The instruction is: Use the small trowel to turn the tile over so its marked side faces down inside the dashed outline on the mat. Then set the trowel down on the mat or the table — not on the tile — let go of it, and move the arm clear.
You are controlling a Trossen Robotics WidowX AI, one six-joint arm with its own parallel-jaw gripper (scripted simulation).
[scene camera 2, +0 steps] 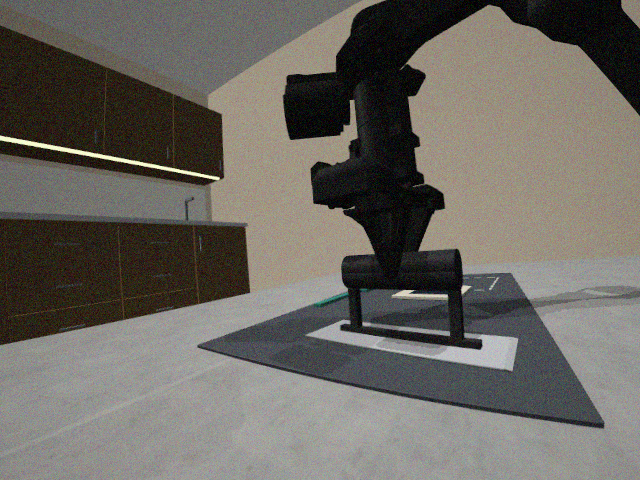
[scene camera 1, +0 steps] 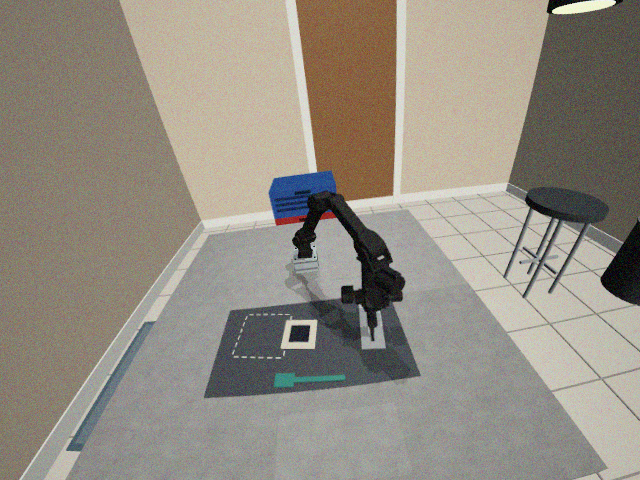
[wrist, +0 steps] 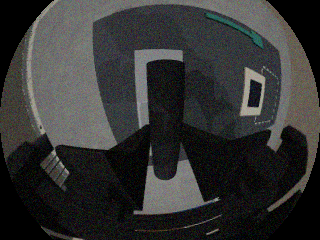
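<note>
Dark mat [scene camera 2: 542, 382], [scene camera 1: 338, 350], [wrist: 215, 55] visible; likewise the gripper [scene camera 2: 398, 277], [scene camera 1: 370, 310], [wrist: 164, 127].
</note>
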